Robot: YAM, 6 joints.
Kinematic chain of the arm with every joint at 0, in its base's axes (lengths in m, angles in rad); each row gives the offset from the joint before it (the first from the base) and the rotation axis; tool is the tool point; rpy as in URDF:
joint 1: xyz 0 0 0.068 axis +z
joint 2: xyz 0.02 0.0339 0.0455 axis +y
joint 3: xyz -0.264 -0.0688 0 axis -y
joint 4: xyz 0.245 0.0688 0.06 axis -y
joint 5: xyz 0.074 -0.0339 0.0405 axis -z
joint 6: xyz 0.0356 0 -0.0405 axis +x
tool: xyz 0 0 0 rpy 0 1.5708 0
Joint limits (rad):
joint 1: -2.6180..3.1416
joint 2: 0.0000..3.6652
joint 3: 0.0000..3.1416
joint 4: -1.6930..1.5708
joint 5: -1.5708..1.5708
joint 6: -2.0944..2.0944
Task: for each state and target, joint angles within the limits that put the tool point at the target. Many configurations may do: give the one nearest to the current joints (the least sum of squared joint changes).
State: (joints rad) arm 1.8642 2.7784 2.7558 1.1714 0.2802 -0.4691
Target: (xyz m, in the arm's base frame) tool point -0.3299 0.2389 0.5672
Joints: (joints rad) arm 2.5328 2.4024 2.8862 1.0581 0.2069 -0.4691
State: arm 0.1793 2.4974 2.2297 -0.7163 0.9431 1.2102
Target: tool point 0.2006 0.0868 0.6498
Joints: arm 0.5399 1.6747 2.6793 -0.6303 0.9363 1.2102
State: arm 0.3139 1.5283 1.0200 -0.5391 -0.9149 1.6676
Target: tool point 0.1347 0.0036 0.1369
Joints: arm -0.1706 1.2313 0.4539 -0.9644 -0.8361 1.6676
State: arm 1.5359 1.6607 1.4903 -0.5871 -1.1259 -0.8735
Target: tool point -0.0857 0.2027 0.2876
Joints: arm 1.8217 1.2091 0.9936 -0.8981 -1.1637 -0.8735
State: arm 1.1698 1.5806 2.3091 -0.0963 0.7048 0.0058
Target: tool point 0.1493 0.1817 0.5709
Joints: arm 0.9897 1.3396 1.8908 -0.3382 0.7806 0.0058
